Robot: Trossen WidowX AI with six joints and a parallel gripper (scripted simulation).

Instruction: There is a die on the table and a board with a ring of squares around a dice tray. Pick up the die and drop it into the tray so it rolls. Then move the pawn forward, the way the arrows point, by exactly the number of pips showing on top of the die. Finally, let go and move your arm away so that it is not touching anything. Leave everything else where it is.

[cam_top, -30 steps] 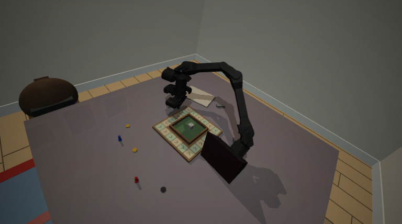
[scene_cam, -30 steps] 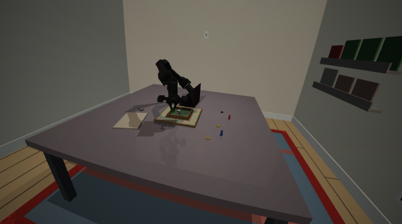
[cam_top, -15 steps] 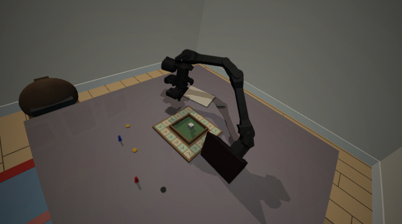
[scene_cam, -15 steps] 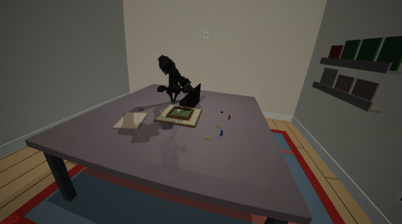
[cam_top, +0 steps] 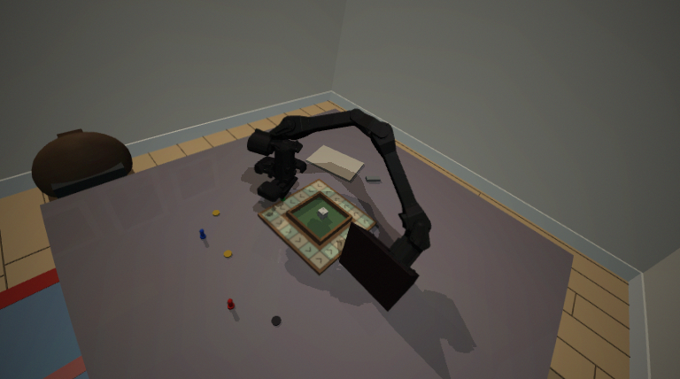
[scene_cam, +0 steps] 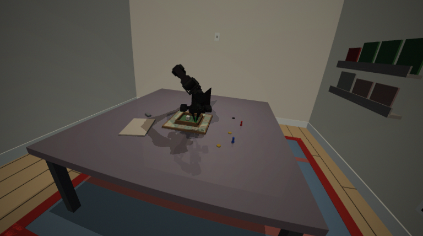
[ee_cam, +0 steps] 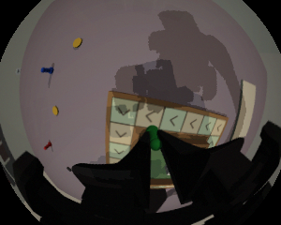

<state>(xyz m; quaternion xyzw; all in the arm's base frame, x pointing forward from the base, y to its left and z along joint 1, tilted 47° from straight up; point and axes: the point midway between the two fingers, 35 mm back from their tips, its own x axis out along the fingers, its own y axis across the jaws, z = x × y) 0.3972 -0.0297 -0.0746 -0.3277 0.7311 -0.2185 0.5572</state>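
The white die lies 110 mm behind my gripper tip, 80 mm to the right of it and 40 mm below it. The rest, counted from my gripper tip: blue pawn 240 mm to the left, 80 mm ahead, 50 mm below; green pawn 10 mm above; green dice tray 110 mm behind, 60 mm to the right, 60 mm below.
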